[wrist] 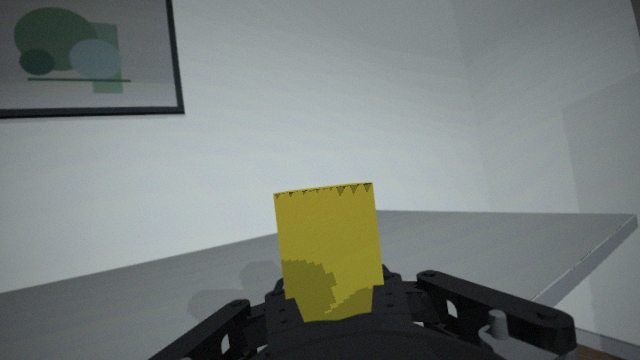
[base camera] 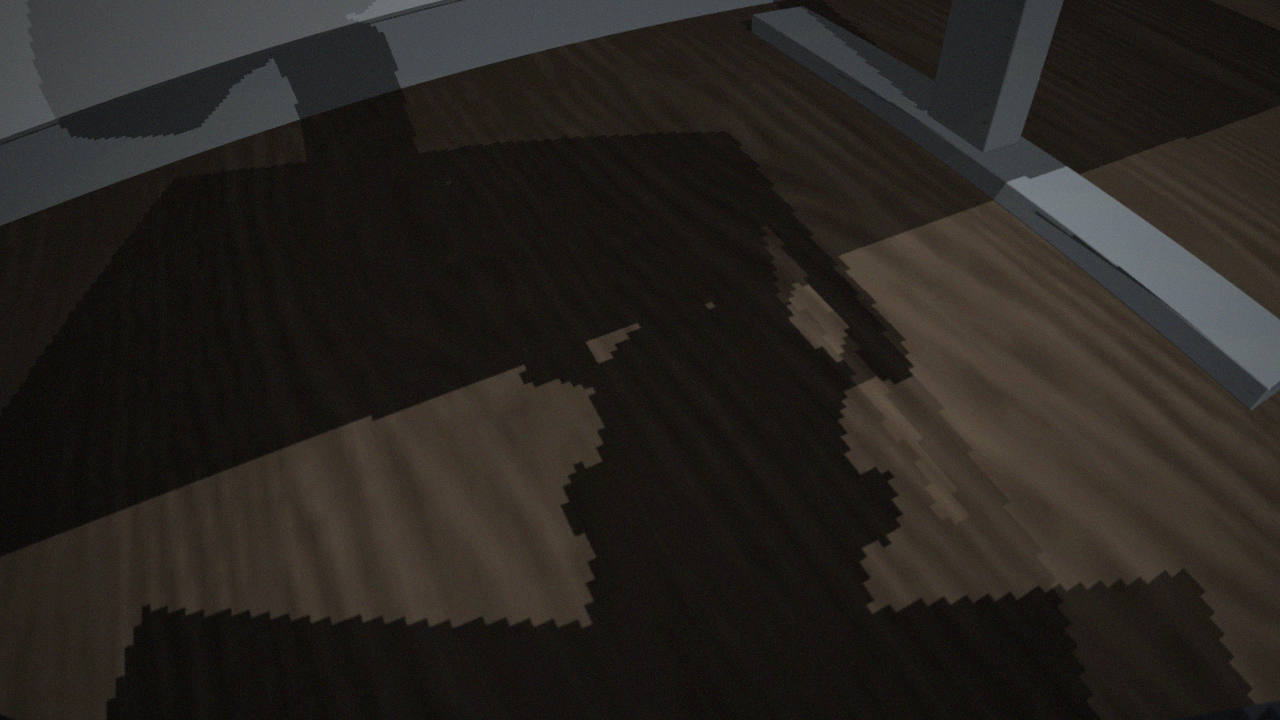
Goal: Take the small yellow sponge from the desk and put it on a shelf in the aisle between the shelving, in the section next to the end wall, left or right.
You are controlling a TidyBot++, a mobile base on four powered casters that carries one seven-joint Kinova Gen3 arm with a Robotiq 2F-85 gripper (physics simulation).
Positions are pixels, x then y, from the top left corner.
Scene:
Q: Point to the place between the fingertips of my gripper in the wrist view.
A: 331,277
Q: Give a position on a small yellow sponge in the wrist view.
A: At 328,236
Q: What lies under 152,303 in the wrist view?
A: A grey desk.

